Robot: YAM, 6 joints.
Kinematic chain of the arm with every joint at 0, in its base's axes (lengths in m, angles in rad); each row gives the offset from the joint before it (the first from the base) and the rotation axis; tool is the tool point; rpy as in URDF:
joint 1: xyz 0 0 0.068 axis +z
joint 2: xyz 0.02 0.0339 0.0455 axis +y
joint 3: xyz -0.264 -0.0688 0 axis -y
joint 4: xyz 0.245 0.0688 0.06 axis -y
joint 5: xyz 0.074 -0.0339 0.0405 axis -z
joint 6: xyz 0.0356 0 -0.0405 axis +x
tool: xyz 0 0 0 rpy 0 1.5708 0
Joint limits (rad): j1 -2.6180..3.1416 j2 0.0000..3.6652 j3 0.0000..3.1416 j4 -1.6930..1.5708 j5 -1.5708..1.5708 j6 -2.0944..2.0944
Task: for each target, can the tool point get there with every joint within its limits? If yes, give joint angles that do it. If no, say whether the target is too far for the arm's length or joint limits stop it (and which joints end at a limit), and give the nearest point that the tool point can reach.
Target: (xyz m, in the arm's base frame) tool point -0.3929 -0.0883 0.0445
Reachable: no: joint limits stop it (at a limit: joint 1) | nearest point -0.3929 -0.0356 0.0445 | short by 0.053 m
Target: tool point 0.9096 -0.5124 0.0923
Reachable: no: too far | nearest point 0.5626 -0.3169 0.1005 | short by 0.398 m
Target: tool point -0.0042 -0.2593 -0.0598
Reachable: yes | joints -1.6907 2.4346 0.8107 -0.0465 -0.8525 1.6316
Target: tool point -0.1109 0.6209 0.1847
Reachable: yes | joints 1.7300 2.8257 2.5304 0.3240 -0.3155 -1.3608
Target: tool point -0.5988 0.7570 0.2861
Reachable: no: too far | nearest point -0.3944 0.4985 0.2259 | short by 0.335 m
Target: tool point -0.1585 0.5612 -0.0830
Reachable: yes | joints 1.8187 3.3521 2.9005 -0.5376 -0.4660 -0.3767
